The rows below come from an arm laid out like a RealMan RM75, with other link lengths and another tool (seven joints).
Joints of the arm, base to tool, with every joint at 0 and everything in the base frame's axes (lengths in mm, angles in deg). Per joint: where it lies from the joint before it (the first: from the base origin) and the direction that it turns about. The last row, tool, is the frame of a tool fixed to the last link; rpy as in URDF.
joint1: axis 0 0 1 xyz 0.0 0.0 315.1
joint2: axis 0 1 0 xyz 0.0 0.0 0.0
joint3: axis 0 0 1 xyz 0.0 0.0 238.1
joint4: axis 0 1 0 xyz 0.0 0.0 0.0
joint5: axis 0 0 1 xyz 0.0 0.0 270.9
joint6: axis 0 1 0 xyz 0.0 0.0 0.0
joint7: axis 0 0 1 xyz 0.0 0.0 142.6
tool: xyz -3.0 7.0 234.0 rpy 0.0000 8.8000 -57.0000
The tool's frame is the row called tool.
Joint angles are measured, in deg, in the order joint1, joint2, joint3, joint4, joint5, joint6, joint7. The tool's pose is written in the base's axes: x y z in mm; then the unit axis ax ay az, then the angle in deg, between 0 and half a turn. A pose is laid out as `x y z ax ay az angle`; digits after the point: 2 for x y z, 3 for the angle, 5 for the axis.
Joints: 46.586, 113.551, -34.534, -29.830, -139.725, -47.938, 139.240
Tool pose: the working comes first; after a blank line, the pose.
Where each joint sits with the arm in this pose, in the base's axes (m; each line is computed from the numbers above, not from the rounded line before):
joint1: 0.0000 0.0000 0.3151
joint2: 0.0000 0.0000 0.3151
joint3: 0.1500 0.1586 0.2200
joint4: 0.1500 0.1586 0.2200
joint5: 0.2731 0.3998 0.2278
joint6: 0.2731 0.3998 0.2278
joint7: 0.3032 0.4950 0.1261
the tool: 0.3452 0.6532 -0.0414

345.18 653.18 -41.37 -0.96713 0.22491 -0.11863 137.661
